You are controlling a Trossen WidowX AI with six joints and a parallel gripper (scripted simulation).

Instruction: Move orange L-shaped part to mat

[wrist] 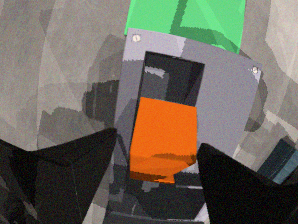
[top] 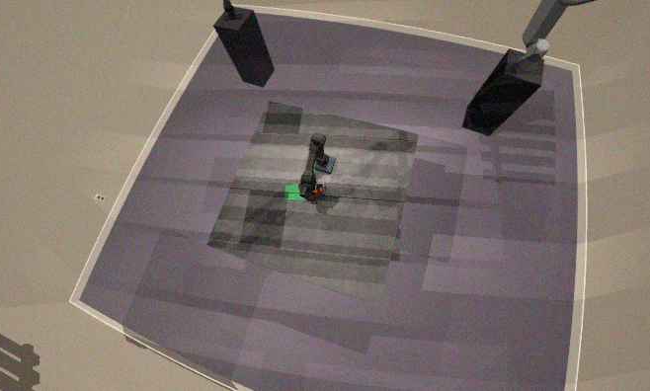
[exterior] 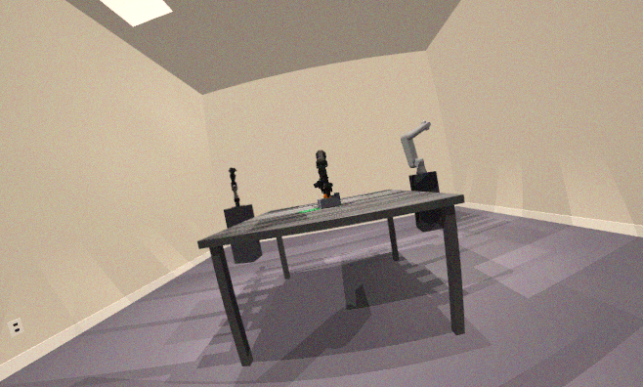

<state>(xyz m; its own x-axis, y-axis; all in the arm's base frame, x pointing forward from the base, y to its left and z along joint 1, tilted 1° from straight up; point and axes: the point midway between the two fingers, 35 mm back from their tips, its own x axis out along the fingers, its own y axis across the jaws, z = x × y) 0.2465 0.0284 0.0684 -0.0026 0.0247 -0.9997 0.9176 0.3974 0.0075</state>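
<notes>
Now: the grey tray 20 mm behind my gripper tip and 80 mm below it. Round my gripper tip: orange L-shaped part: 30 mm behind, 30 mm to the left, 30 mm below; then green mat: 40 mm ahead, 140 mm to the right, 80 mm below.
</notes>
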